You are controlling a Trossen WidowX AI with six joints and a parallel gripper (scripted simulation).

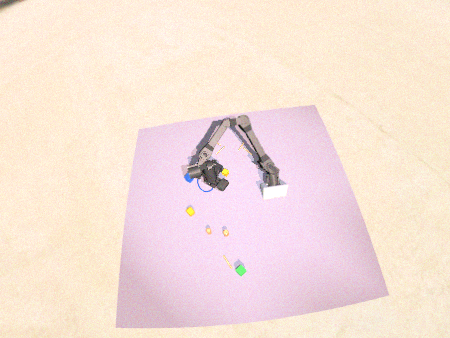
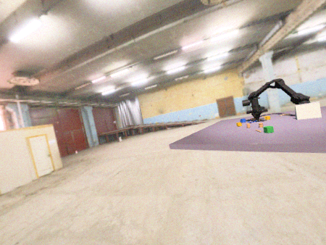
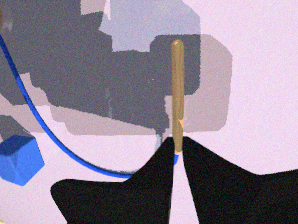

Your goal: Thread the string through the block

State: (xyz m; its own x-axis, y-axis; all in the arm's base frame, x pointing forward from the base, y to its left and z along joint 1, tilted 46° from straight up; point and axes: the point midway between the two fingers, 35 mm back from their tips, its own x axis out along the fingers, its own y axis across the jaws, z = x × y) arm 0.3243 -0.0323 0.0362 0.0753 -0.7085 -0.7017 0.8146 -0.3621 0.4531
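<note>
Now: gripper tip 70 mm past the yellow cube and 90 mm to the left of it. The rest, counted from my gripper tip: thin wooden stick: 10 mm behind, 10 mm to the right; blue cube: 140 mm ahead, 70 mm to the right; round wooden button: 70 mm ahead, 200 mm to the right, 10 mm below.
</note>
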